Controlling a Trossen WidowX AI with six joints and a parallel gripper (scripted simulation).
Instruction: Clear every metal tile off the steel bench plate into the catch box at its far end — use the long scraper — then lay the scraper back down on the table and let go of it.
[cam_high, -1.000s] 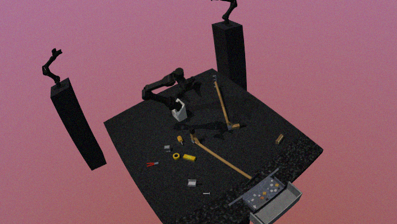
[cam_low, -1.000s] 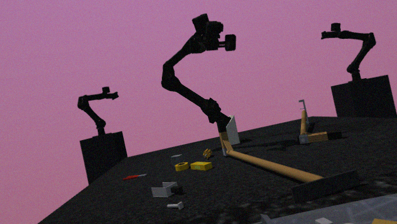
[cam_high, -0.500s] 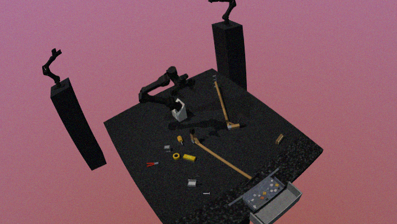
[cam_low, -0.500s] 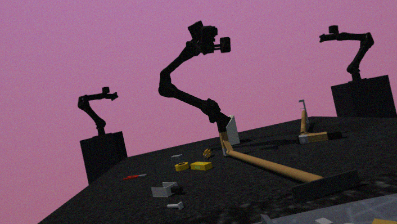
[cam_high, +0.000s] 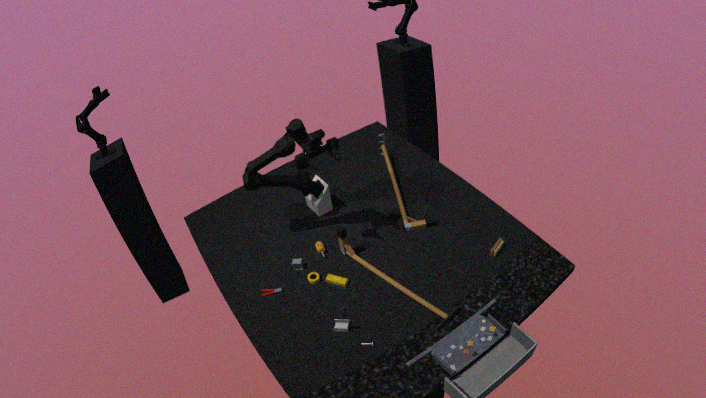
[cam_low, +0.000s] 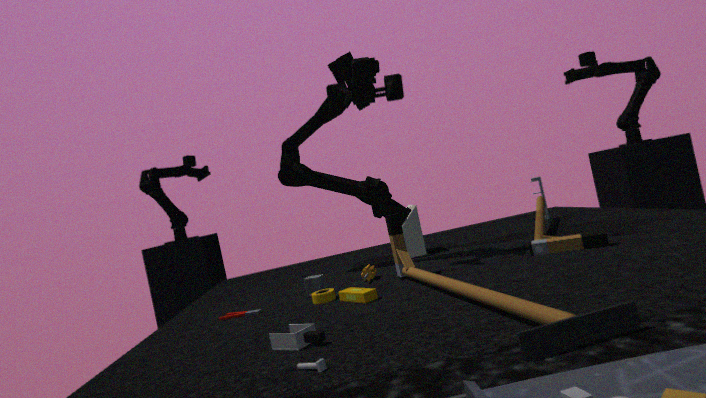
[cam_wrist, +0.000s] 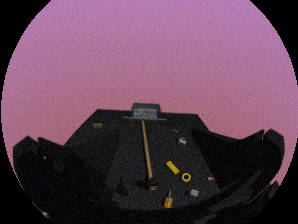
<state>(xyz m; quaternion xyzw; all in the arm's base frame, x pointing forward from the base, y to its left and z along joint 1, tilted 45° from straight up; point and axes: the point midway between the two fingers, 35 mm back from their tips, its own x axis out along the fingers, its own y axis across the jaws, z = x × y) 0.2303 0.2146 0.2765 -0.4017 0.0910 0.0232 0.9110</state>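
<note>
Now: gripper tip 370 mm above the long scraper, 310 mm short of it and 40 mm to the right of it. From my gripper tip the other things lie so: grey cube: 410 mm below, 220 mm to the right, 20 mm behind; yellow block: 410 mm below, 160 mm ahead, 130 mm to the right; yellow-handled screwdriver: 410 mm below, 100 mm to the right, 40 mm behind.
</note>
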